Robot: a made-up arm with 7 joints.
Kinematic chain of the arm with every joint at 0, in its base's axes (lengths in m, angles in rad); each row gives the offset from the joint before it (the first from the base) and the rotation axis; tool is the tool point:
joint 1: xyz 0 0 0.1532 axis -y
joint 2: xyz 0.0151 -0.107 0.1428 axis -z
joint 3: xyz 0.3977 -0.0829 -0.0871 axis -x
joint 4: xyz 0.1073 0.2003 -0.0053 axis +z
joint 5: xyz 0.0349 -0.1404 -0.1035 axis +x
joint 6: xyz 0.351 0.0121 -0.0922 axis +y
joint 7: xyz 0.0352 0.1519 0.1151 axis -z
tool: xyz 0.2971 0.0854 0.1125
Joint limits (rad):
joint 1: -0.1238..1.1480
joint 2: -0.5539..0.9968
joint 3: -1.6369..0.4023
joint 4: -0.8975..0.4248
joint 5: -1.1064..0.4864
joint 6: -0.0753..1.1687
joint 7: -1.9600..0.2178
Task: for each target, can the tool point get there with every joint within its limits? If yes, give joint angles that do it. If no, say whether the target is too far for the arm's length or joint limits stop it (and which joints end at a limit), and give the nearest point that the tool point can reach.
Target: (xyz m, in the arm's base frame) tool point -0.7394 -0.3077 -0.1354
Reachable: no: joint limits stop it (at a limit: joint 1, joint 2, joint 3, joint 4, joint 6, joint 7) | nearest point -0.4079 -0.7782 0.4706 | short by 0.836 m
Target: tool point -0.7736 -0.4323 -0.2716
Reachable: no: joint limits stop it (at a limit: joint 1, joint 2, joint 4, joint 5, joint 6, joint 7) | nearest point -0.1951 -1.0352 -0.2215 | short by 0.837 m
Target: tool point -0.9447 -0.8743 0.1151
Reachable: no: joint limits stop it (at a limit: joint 1, joint 2, joint 3, joint 4, joint 5, joint 6) | nearest point -0.4664 -0.8956 0.4929 | short by 0.610 m
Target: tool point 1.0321 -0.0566 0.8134
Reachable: yes | joints 0.7282 0.2328 -1.4149 -0.5706 -0.4477 0.9806 -0.1534
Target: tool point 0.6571 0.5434 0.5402
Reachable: yes | joints 0.3213 -0.1195 -0.4631 0.2308 -0.4559 0.0562 -1.4463
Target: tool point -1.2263 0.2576 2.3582
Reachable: no: too far | nearest point -0.3429 0.1347 1.4090 | short by 1.302 m
